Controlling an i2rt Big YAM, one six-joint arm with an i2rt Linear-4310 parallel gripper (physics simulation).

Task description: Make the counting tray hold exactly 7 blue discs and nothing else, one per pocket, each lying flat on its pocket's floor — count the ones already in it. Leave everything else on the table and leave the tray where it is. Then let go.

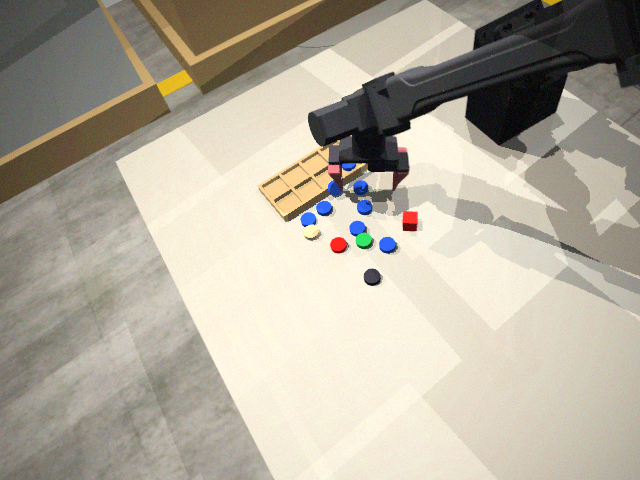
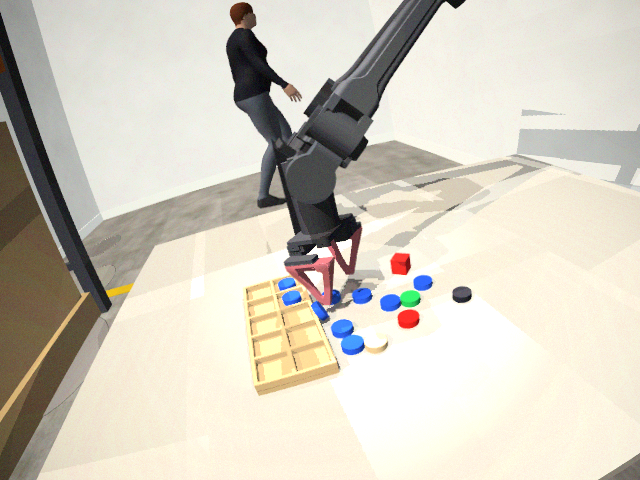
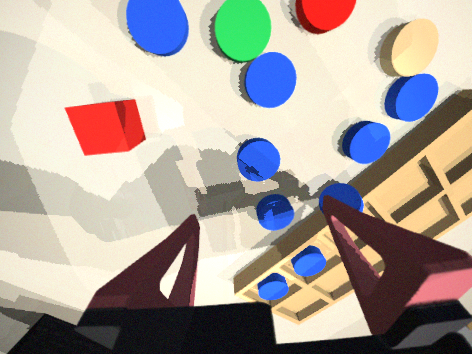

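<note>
The wooden counting tray point(image 1: 287, 215) point(image 2: 297, 381) point(image 3: 410, 143) has two columns of pockets. Two blue discs, one point(image 2: 286, 283) point(image 3: 273, 286) and another point(image 2: 291, 297) point(image 3: 309, 261), sit in neighbouring pockets at its far end. A third blue disc point(image 1: 334, 188) point(image 2: 319, 311) point(image 3: 341, 200) is tilted against the tray's outer long side. Several blue discs lie on the table, including one near the fingers point(image 1: 360, 187) point(image 3: 275, 212), one point(image 1: 364, 207) point(image 2: 361, 295) point(image 3: 258, 159) and one point(image 1: 324, 208) point(image 2: 342, 328) point(image 3: 366, 142). My gripper point(image 1: 368, 188) point(image 2: 338, 288) point(image 3: 258, 211) is open and empty, above the table beside the tray.
A beige disc point(image 1: 311, 231) point(image 2: 375, 343) point(image 3: 410, 47), red disc point(image 1: 338, 244) point(image 2: 408, 318), green disc point(image 1: 363, 240) point(image 2: 409, 298) point(image 3: 243, 29), black disc point(image 1: 372, 276) point(image 2: 461, 294) and red cube point(image 1: 409, 221) point(image 2: 400, 263) point(image 3: 102, 129) are on the table outside the tray.
</note>
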